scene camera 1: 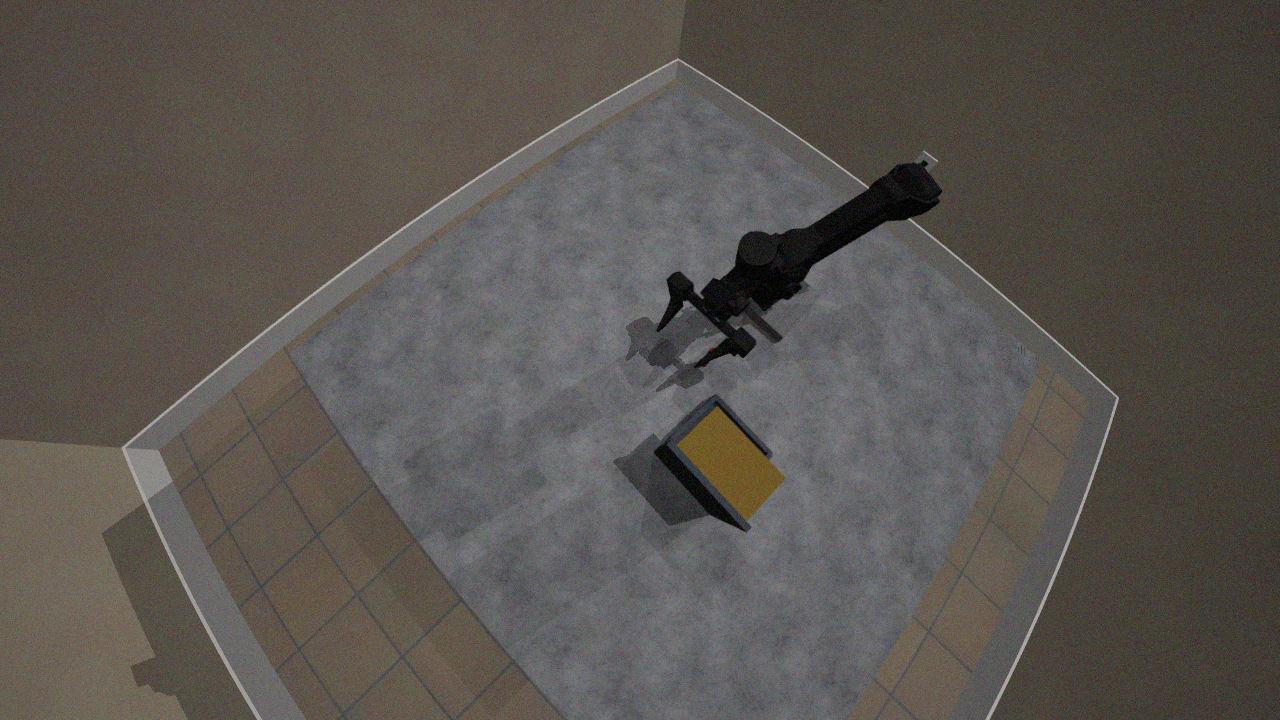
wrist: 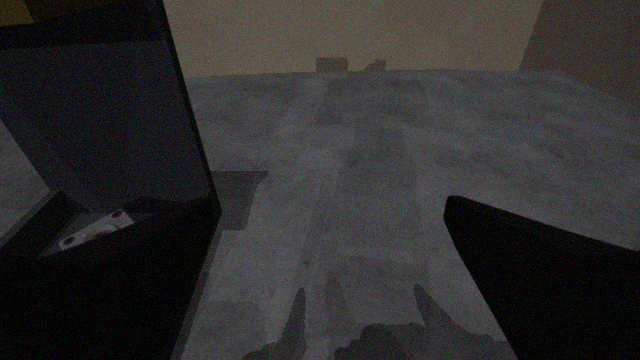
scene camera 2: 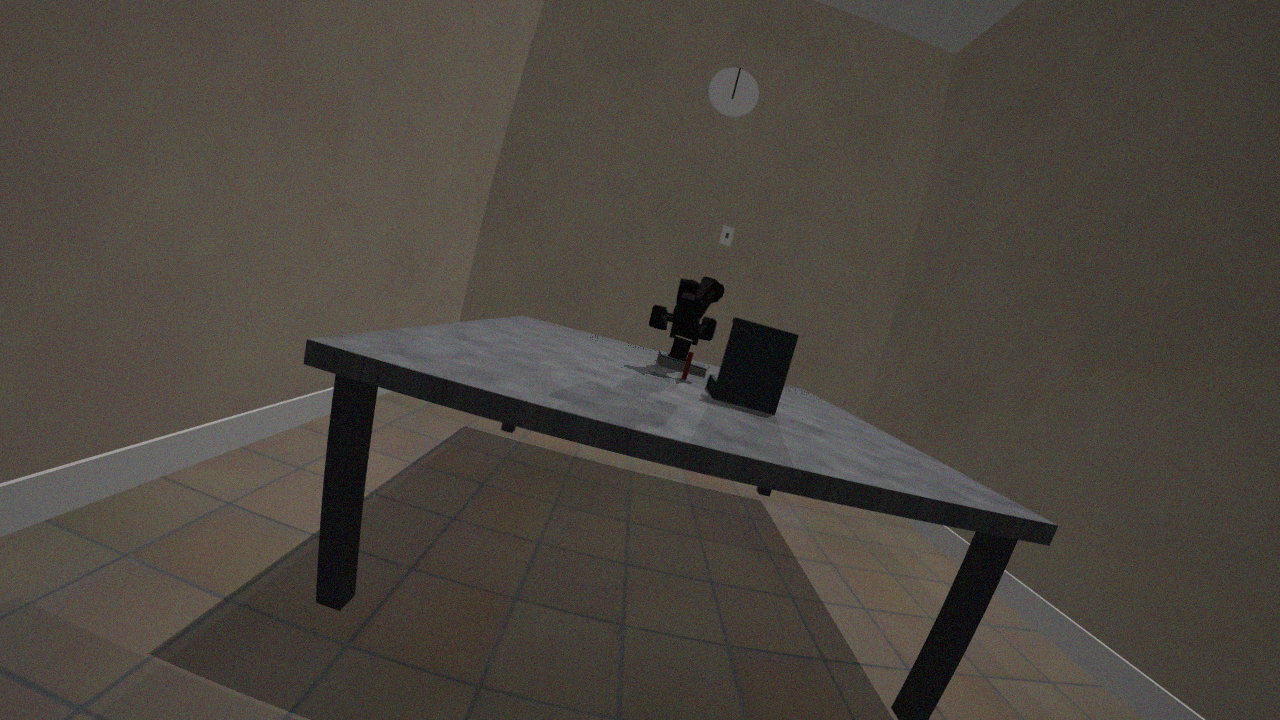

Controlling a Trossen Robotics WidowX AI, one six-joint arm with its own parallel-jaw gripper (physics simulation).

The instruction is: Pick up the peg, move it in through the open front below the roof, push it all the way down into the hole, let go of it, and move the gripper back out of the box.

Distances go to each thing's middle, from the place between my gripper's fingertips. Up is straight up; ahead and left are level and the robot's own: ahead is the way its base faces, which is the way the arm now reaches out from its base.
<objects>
Right now the dark box (scene camera 1: 669,453) is 190 mm to the left of my hand, 30 mm below it and 30 mm ahead of it. From my hand the other things lie so: roof (scene camera 1: 716,446): 190 mm to the left, 70 mm ahead, 70 mm above.
</objects>
